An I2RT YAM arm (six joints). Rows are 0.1 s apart.
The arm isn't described. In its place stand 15 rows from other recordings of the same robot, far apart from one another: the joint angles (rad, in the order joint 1, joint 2, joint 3, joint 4, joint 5, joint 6), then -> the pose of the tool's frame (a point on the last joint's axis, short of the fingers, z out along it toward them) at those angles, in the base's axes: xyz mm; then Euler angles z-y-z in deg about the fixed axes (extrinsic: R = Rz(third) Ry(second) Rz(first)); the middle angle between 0 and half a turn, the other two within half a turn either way.
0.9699 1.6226 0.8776 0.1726 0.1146 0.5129 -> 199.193, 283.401, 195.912, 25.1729, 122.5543, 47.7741
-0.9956 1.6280 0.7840 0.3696 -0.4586 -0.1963 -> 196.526, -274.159, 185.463, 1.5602, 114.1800, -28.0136
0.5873 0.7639 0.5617 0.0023 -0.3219 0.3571 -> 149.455, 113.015, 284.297, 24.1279, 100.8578, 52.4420
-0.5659 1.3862 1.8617 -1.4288 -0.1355 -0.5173 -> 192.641, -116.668, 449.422, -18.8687, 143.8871, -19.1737
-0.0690 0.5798 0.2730 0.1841 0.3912 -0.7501 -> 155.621, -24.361, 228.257, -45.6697, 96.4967, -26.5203
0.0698 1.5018 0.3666 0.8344 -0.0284 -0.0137 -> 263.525, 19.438, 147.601, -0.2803, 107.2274, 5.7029
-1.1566 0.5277 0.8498 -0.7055 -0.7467 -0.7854 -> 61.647, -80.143, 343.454, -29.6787, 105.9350, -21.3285
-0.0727 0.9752 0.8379 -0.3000 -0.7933 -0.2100 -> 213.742, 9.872, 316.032, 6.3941, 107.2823, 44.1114
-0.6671 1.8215 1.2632 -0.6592 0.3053 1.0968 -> 278.110, -232.645, 189.065, 23.6589, 153.4892, -80.5514
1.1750 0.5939 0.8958 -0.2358 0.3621 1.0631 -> 59.574, 109.866, 398.455, 62.2544, 86.4587, 46.5342
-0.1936 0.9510 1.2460 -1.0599 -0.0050 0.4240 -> 159.687, -31.126, 381.142, 24.5684, 133.8249, -10.6954
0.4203 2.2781 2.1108 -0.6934 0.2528 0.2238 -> 472.738, 201.529, 250.285, -3.3988, 137.2394, 2.4648
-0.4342 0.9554 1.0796 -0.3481 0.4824 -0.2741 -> 180.099, -101.719, 395.525, -21.7351, 101.3438, -53.1168
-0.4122 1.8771 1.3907 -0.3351 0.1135 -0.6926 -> 382.044, -171.449, 223.653, -46.6243, 136.6737, -33.1180
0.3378 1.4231 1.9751 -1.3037 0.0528 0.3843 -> 225.481, 77.212, 479.381, 19.1945, 132.9946, 15.2167
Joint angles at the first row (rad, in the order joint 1, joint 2, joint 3, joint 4, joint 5, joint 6):
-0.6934 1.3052 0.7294 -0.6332 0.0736 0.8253
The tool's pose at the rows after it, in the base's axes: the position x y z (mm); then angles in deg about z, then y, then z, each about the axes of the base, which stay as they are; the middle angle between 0 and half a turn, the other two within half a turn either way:
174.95, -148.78, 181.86, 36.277, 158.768, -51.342
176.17, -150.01, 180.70, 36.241, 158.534, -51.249
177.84, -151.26, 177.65, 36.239, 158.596, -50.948
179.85, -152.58, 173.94, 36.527, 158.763, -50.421
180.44, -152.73, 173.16, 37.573, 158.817, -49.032
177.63, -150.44, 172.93, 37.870, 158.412, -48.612
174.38, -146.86, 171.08, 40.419, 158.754, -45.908
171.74, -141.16, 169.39, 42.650, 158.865, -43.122
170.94, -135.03, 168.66, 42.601, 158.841, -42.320
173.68, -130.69, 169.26, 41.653, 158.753, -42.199
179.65, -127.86, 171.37, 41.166, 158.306, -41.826
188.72, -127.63, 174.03, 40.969, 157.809, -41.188
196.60, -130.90, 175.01, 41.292, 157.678, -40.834
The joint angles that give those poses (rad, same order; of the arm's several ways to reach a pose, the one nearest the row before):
-0.6934 1.3146 0.7320 -0.6246 0.0730 0.8224
-0.6942 1.3222 0.7320 -0.6127 0.0729 0.8193
-0.6940 1.3363 0.7296 -0.5969 0.0708 0.8145
-0.6934 1.3537 0.7271 -0.5795 0.0673 0.8117
-0.6936 1.3571 0.7264 -0.5748 0.0584 0.8071
-0.6941 1.3393 0.7108 -0.5696 0.0566 0.8047
-0.6939 1.3231 0.6918 -0.5706 0.0388 0.8056
-0.6840 1.3015 0.6694 -0.5706 0.0247 0.8084
-0.6642 1.2828 0.6533 -0.5730 0.0268 0.8130
-0.6393 1.2792 0.6533 -0.5756 0.0352 0.8176
-0.6115 1.2868 0.6662 -0.5740 0.0437 0.8287
-0.5869 1.3115 0.6934 -0.5684 0.0497 0.8374
-0.5798 1.3452 0.7218 -0.5608 0.0503 0.8437

